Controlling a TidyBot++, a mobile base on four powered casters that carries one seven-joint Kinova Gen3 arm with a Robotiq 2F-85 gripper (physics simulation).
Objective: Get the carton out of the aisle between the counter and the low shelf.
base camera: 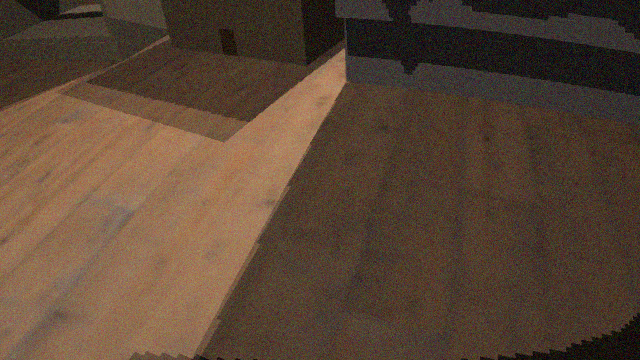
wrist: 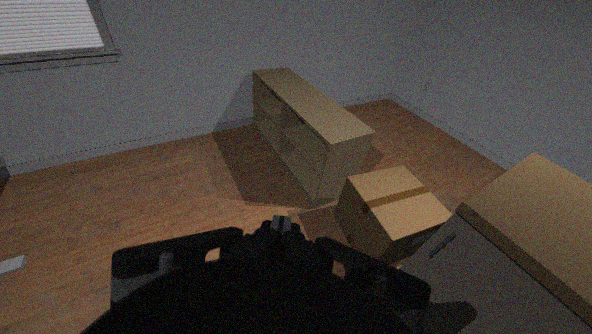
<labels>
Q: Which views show my gripper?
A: The wrist view only.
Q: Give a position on a counter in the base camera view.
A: At 570,63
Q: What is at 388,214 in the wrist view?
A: A carton.
</labels>
